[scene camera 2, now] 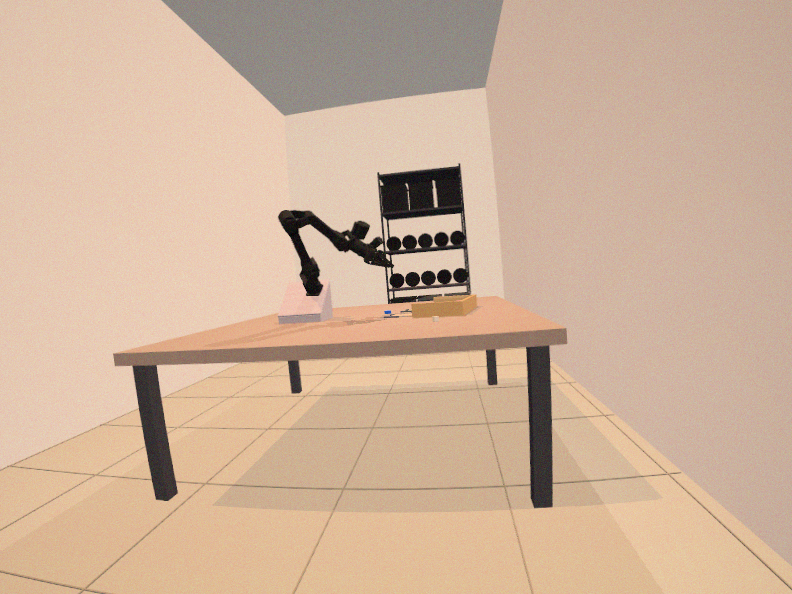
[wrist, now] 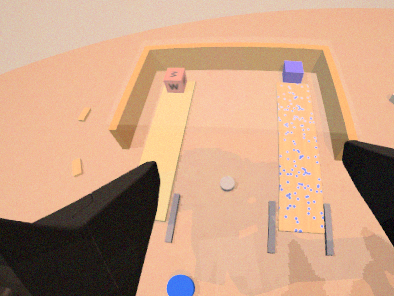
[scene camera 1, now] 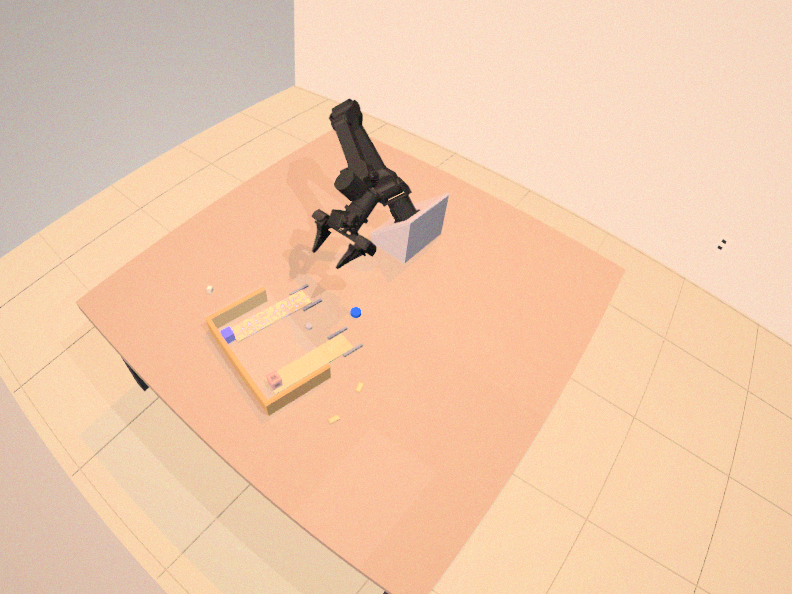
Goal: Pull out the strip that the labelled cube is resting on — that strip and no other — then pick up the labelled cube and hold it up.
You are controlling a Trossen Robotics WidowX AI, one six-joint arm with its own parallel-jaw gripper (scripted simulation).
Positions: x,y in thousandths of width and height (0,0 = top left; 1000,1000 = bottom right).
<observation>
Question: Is the gripper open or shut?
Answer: Open.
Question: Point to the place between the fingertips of the gripper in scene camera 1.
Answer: At 410,439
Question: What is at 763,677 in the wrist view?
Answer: A strip.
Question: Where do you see an u-shaped wooden fence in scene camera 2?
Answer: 571,513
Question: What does the gripper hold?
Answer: Nothing.
</observation>
